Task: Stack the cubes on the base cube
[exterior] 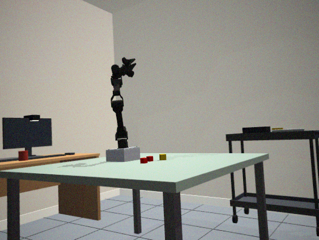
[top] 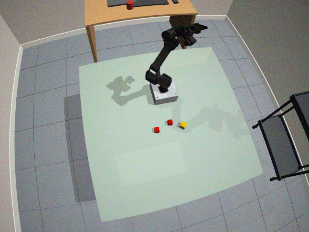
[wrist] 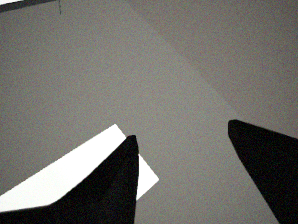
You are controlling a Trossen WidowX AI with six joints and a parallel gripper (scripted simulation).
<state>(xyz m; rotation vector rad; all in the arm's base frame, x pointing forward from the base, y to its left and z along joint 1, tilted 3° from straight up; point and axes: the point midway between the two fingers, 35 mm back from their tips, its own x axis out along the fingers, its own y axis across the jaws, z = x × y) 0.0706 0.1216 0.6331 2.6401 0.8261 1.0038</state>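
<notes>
The yellow base cube is 73 cm below my gripper tip, 24 cm ahead of it and 9 cm to the right of it.
</notes>
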